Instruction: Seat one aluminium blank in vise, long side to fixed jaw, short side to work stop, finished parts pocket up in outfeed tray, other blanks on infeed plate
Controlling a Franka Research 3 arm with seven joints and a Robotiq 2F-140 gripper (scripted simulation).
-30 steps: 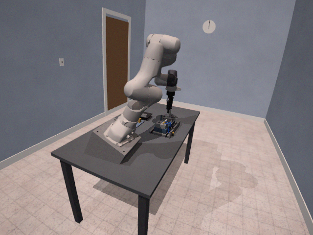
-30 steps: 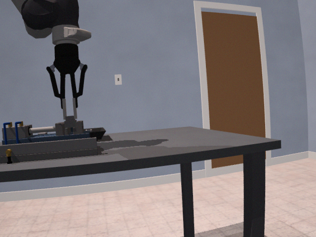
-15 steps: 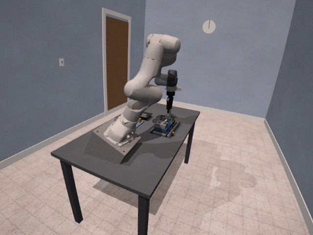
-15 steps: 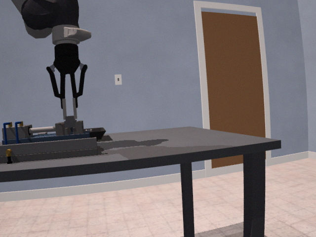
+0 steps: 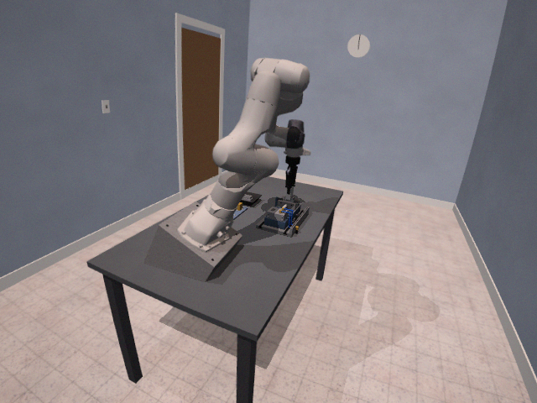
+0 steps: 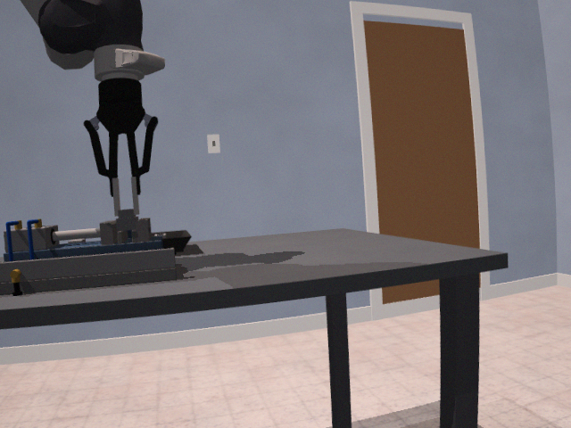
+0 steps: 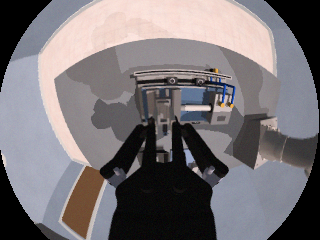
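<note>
Right now the work stop is 50 mm to the left of my hand and 50 mm below it. Round my hand: vise guard rail (100 mm below, 90 mm to the right, 80 mm behind); vise (100 mm below, 70 mm behind); brass blank (280 mm to the left, 110 mm below, 60 mm behind).
</note>
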